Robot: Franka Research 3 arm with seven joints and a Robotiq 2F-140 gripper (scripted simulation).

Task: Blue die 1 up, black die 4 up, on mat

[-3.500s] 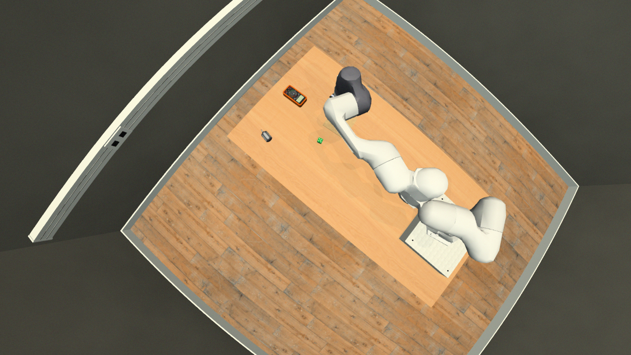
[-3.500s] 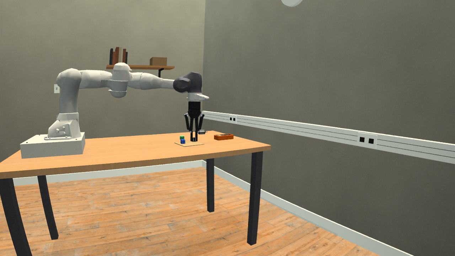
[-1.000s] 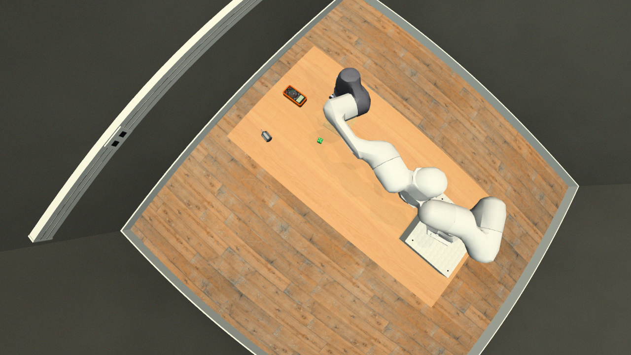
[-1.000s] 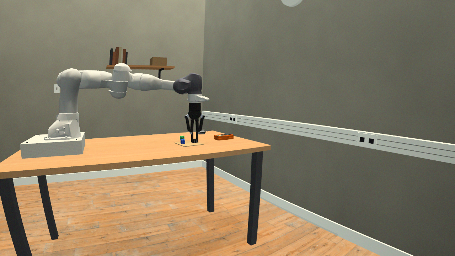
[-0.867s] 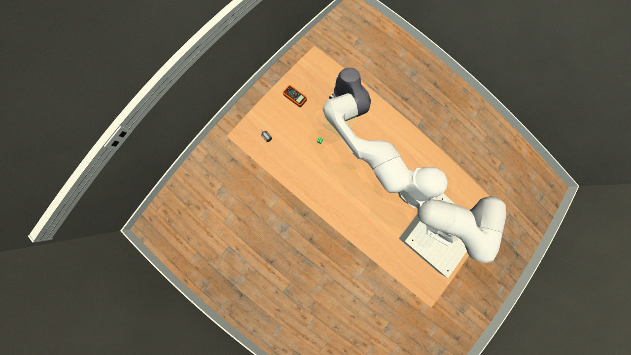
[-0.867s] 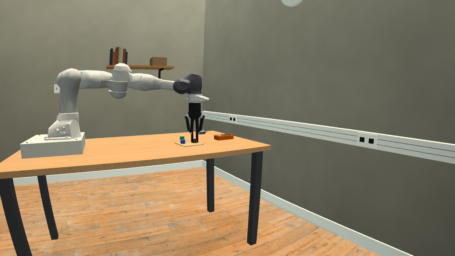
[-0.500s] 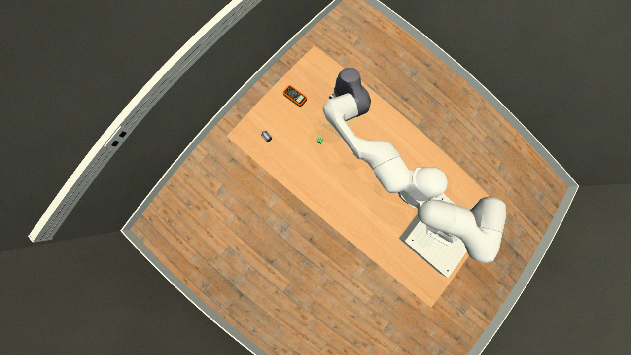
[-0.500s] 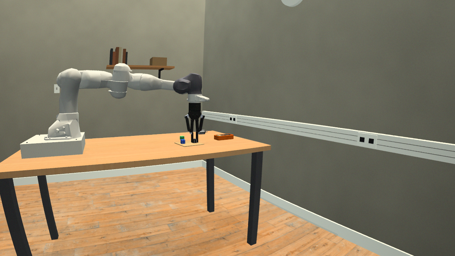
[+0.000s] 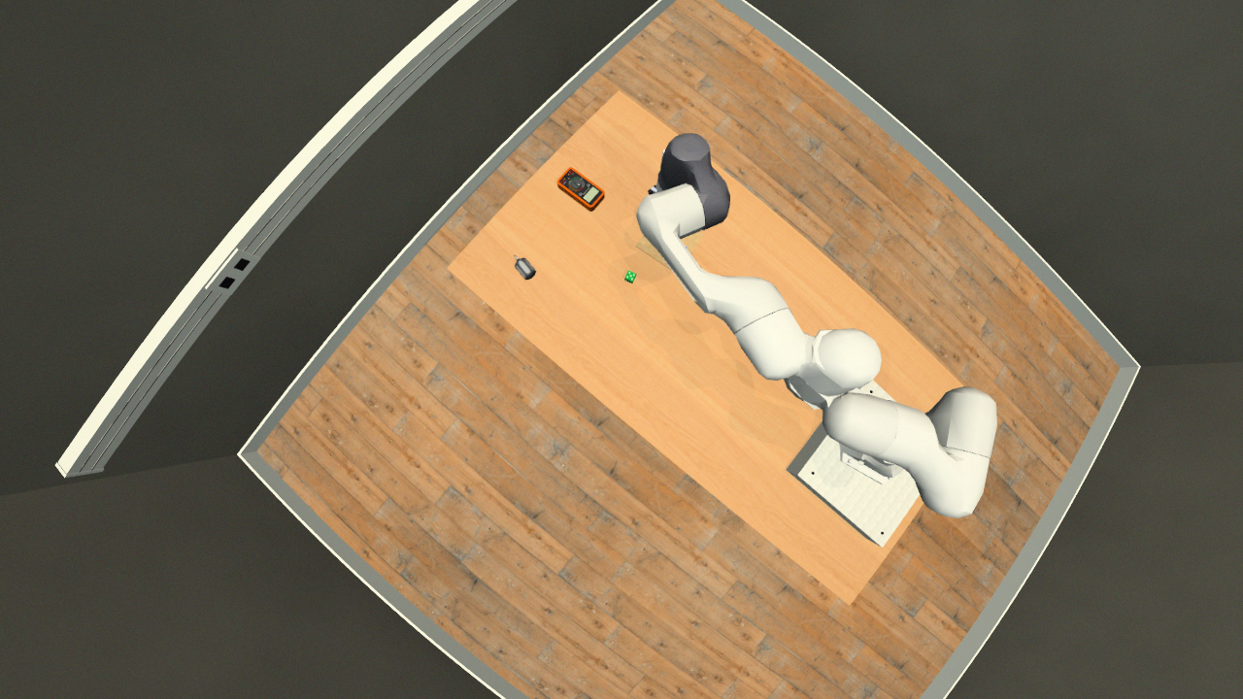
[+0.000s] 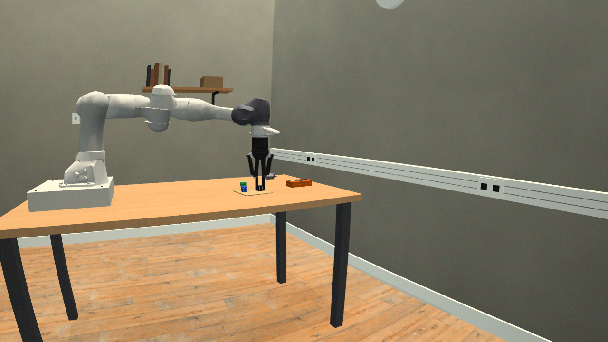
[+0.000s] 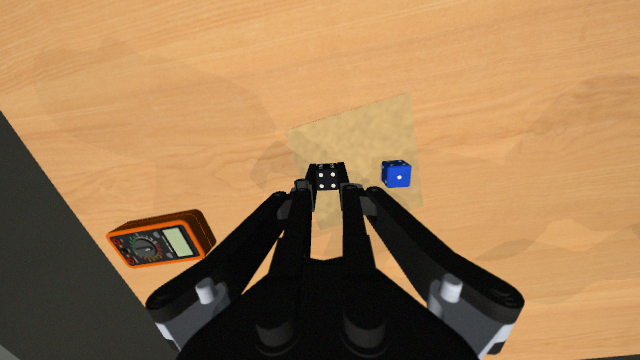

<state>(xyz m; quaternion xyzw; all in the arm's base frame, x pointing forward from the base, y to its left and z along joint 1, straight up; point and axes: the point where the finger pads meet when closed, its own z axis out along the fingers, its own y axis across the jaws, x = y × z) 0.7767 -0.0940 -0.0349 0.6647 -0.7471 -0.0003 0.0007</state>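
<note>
My hand is 2 cm above the black die. Round my hand: tan mat: 4 cm behind, 4 cm below; then blue die: 8 cm behind, 1 cm to the left, 2 cm below; then green die: 2 cm behind, 16 cm to the left, 3 cm below.
</note>
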